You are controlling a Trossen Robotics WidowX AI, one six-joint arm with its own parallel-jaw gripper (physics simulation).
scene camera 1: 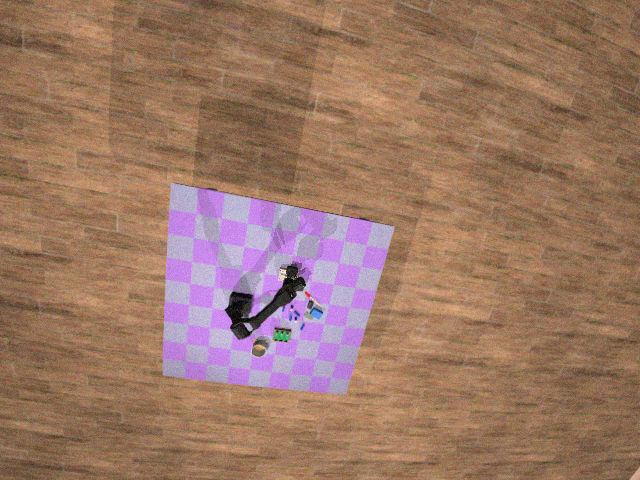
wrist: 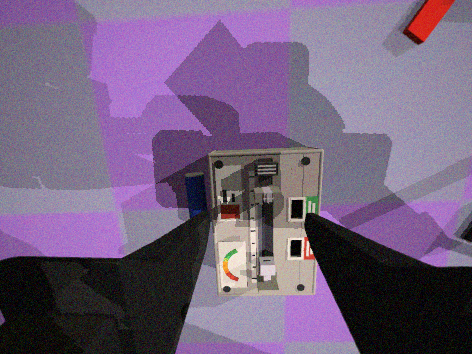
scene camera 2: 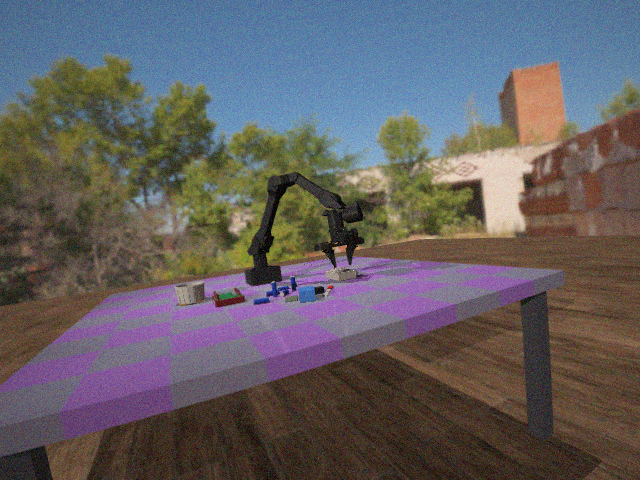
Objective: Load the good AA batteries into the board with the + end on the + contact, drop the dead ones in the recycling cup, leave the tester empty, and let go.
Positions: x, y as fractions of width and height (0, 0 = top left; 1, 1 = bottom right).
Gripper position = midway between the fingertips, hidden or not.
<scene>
In view: my gripper (wrist: 0.55, 0.62) and a battery tester (wrist: 0.55, 0.56).
</scene>
